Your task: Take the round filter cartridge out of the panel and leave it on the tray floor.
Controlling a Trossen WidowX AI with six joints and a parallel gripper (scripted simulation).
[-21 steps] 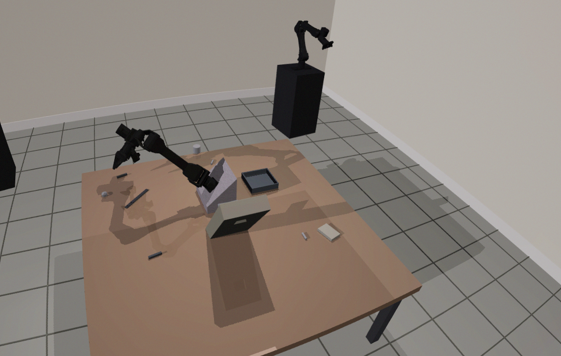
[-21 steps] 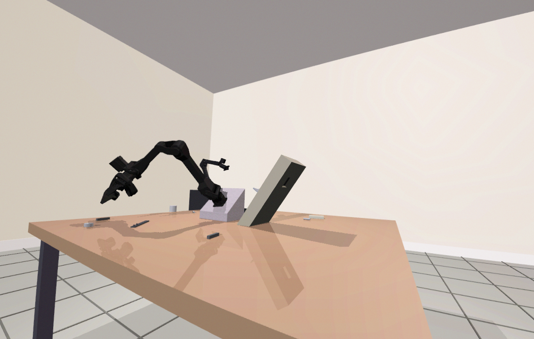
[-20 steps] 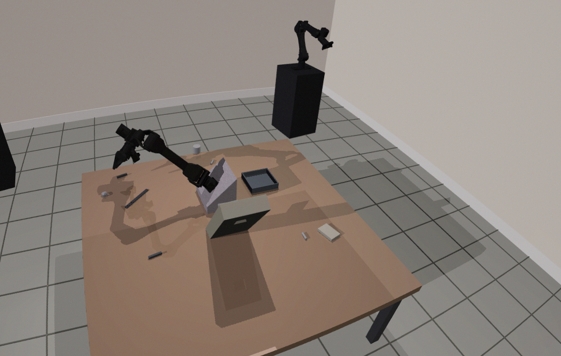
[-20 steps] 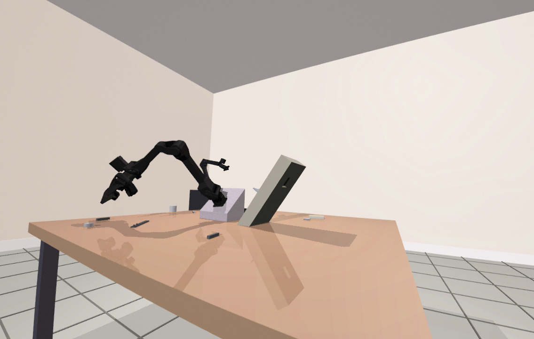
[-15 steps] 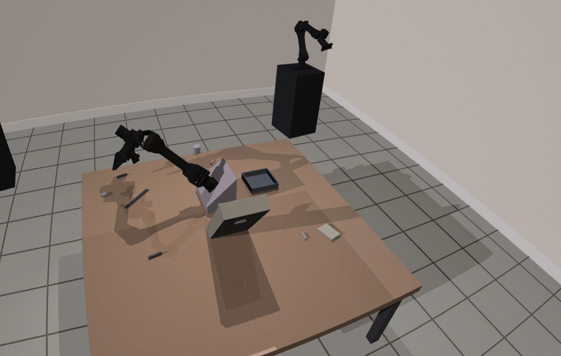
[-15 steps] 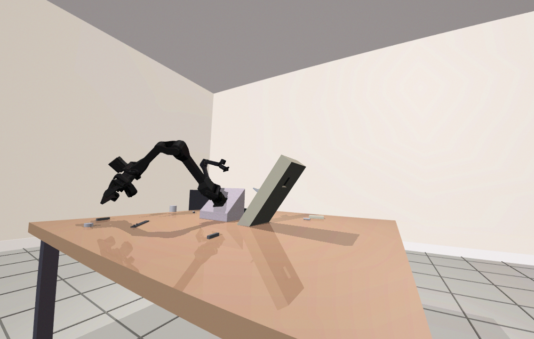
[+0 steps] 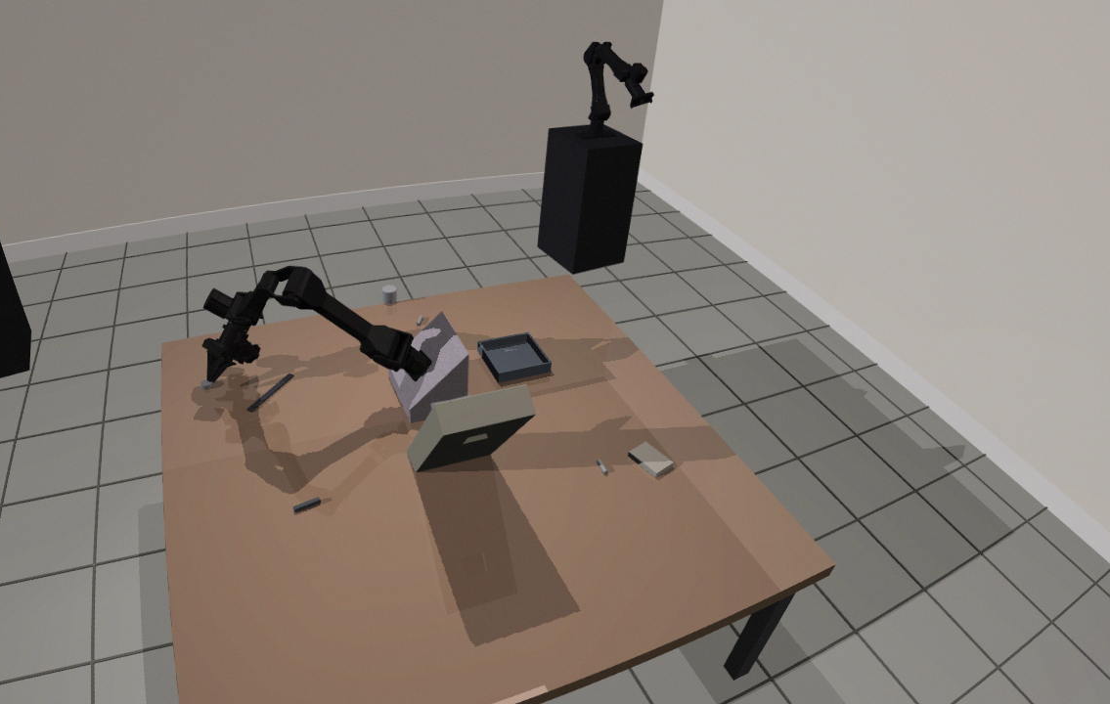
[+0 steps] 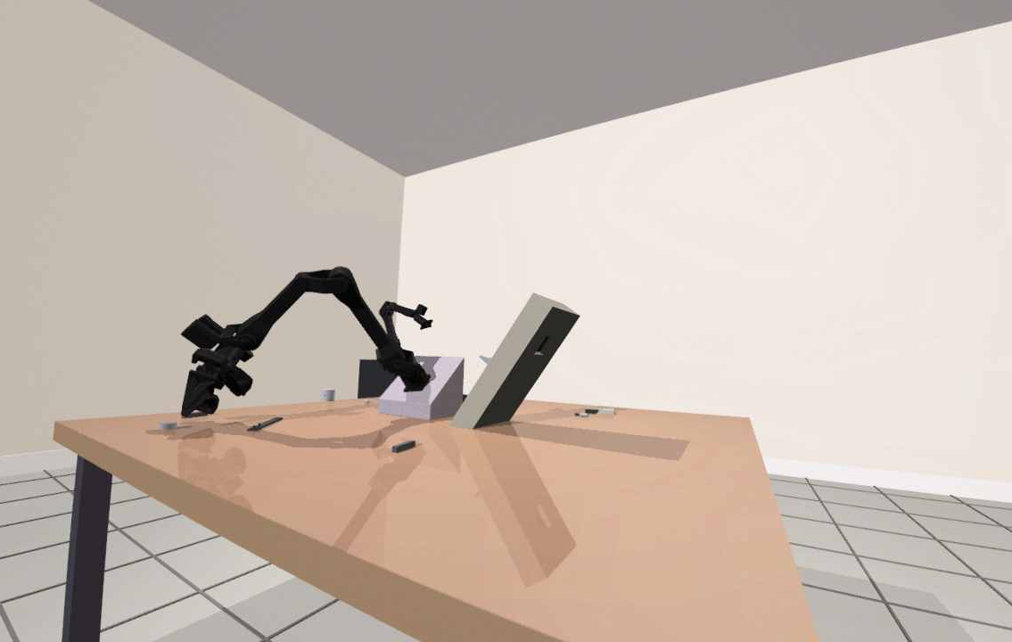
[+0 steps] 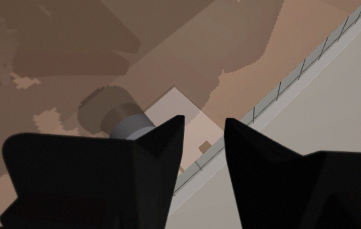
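Now: gripper tip 600 mm short of the round filter cartridge, 430 mm to the right of it and 190 mm below it. Also, from my gripper tip: dark tray: 220 mm ahead, 770 mm to the left, 30 mm below; then pale block: 710 mm ahead, 850 mm to the left, 30 mm below; then beige service panel: 560 mm ahead, 440 mm to the left, 120 mm above.
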